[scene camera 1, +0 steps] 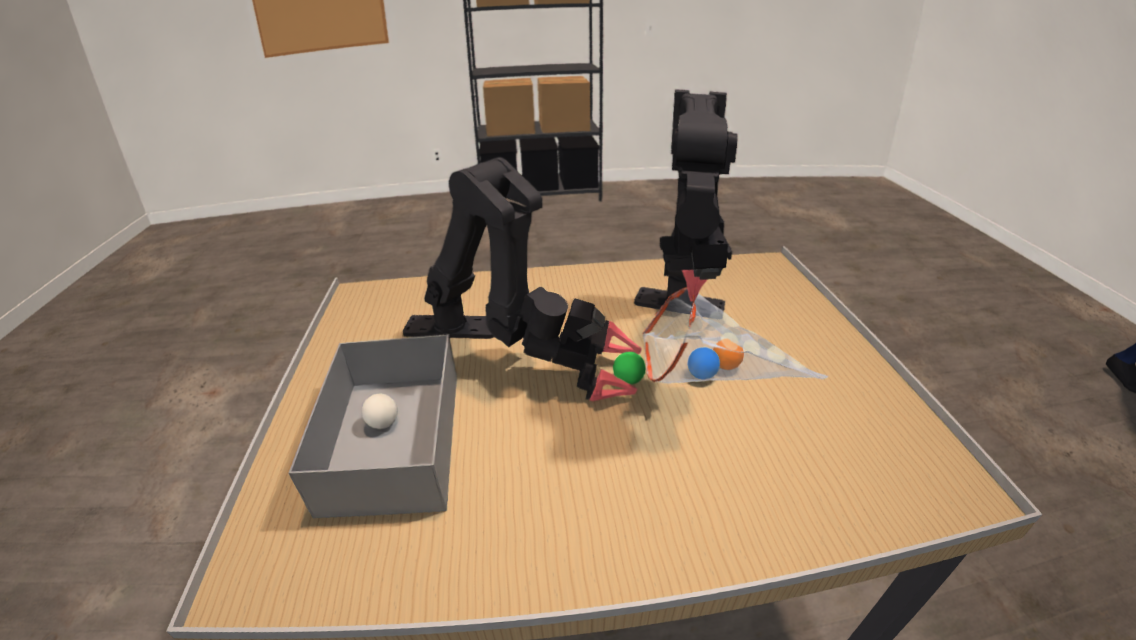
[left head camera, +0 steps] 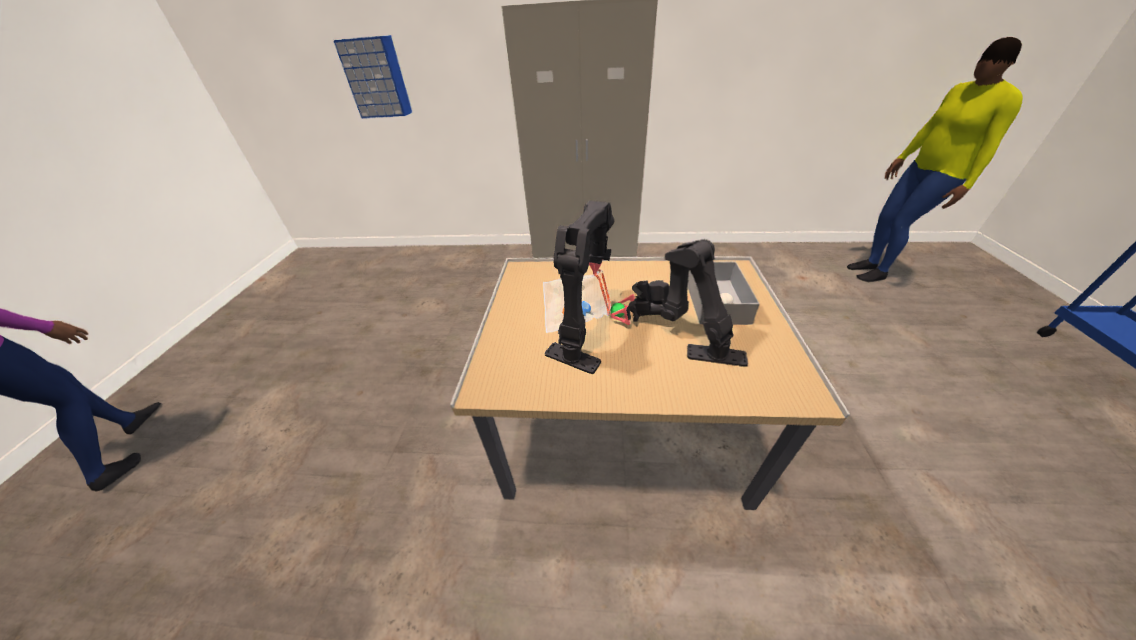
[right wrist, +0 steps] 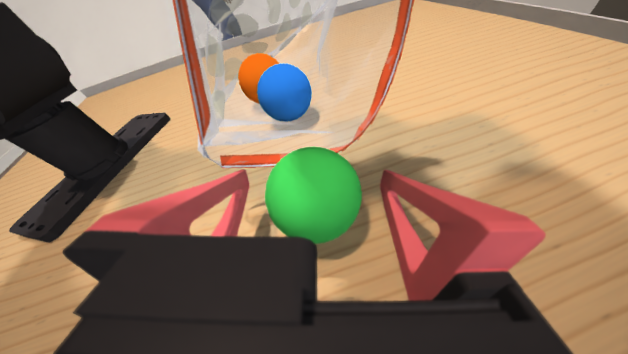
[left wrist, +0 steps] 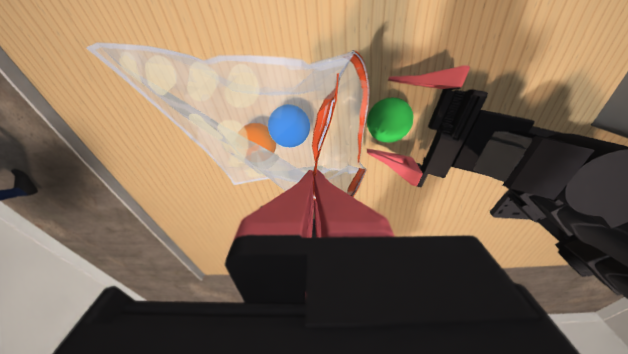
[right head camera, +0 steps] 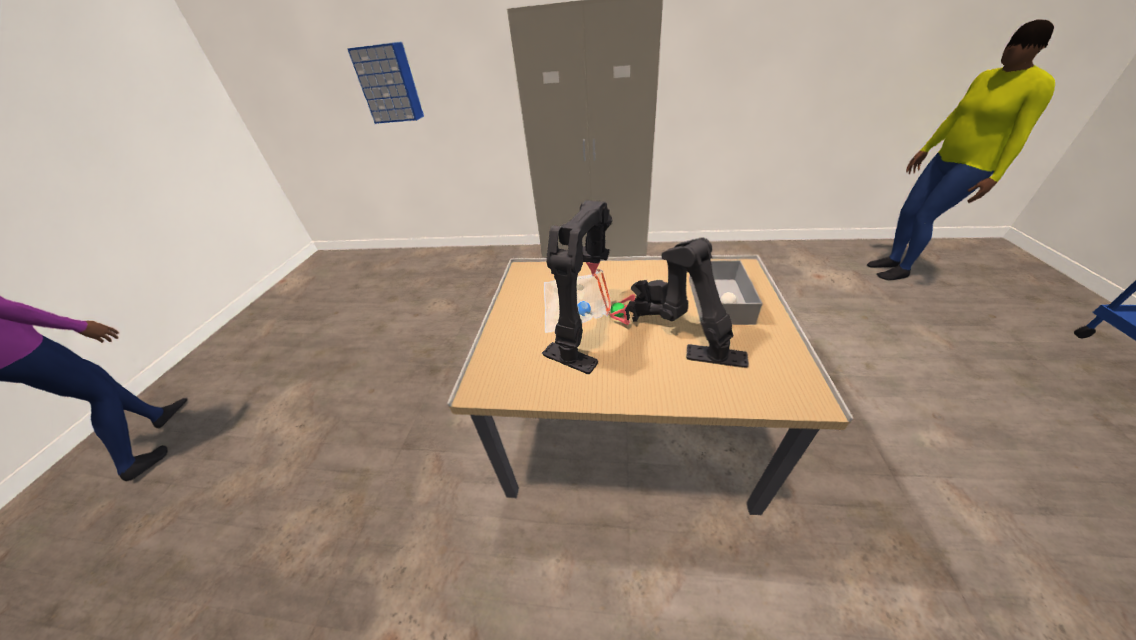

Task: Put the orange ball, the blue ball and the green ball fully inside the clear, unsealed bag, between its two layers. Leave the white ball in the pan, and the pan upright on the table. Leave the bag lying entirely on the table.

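Note:
My left gripper [scene camera 1: 693, 298] [left wrist: 313, 177] is shut on the upper layer of the clear bag [scene camera 1: 755, 367] [left wrist: 295, 75] at its orange-edged mouth, holding it up off the table. The blue ball [scene camera 1: 703, 363] [left wrist: 289, 125] [right wrist: 284, 92] and the orange ball [scene camera 1: 728, 354] [left wrist: 260, 140] [right wrist: 256, 75] lie inside the bag, side by side. The green ball [scene camera 1: 628, 368] [left wrist: 390, 120] [right wrist: 313, 195] is on the table just outside the mouth, between the fingers of my open right gripper [scene camera 1: 638, 370] [right wrist: 314, 177]. The white ball [scene camera 1: 379, 411] lies in the upright grey pan [scene camera 1: 373, 490].
The pan stands at the left of the table [scene camera 1: 604, 556] in scene camera 1, apart from the bag. The left arm's base [right wrist: 95, 180] stands close beside the bag in the right wrist view. A raised grey rim [scene camera 1: 914, 381] runs along the table's edge.

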